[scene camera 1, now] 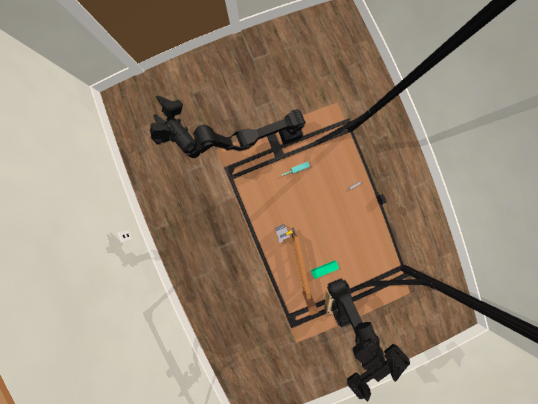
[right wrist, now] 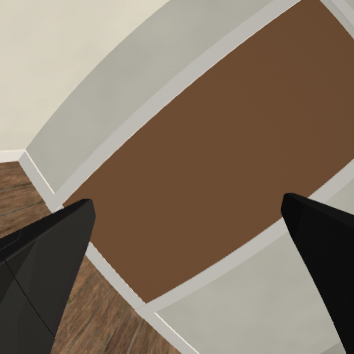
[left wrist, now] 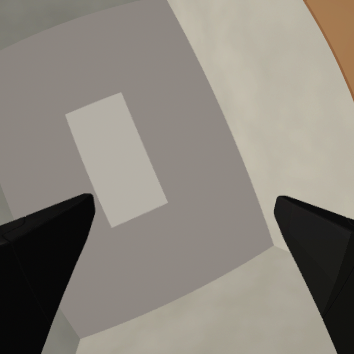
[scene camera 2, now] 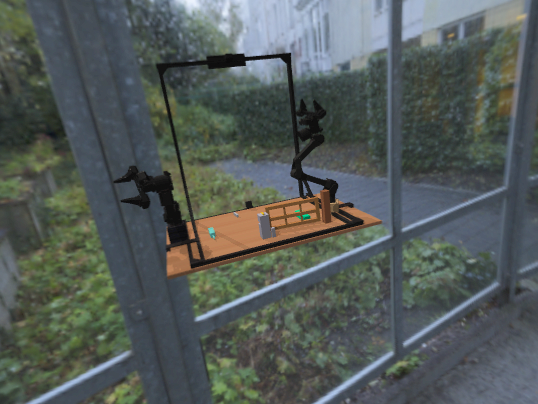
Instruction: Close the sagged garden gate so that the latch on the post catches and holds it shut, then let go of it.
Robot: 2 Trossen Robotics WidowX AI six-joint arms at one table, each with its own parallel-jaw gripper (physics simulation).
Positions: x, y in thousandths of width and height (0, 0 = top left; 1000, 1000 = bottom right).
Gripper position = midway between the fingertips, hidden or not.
my right gripper: scene camera 1 289, 261; right wrist 535, 581; scene camera 2 218, 474; not seen in the left wrist view (out of frame)
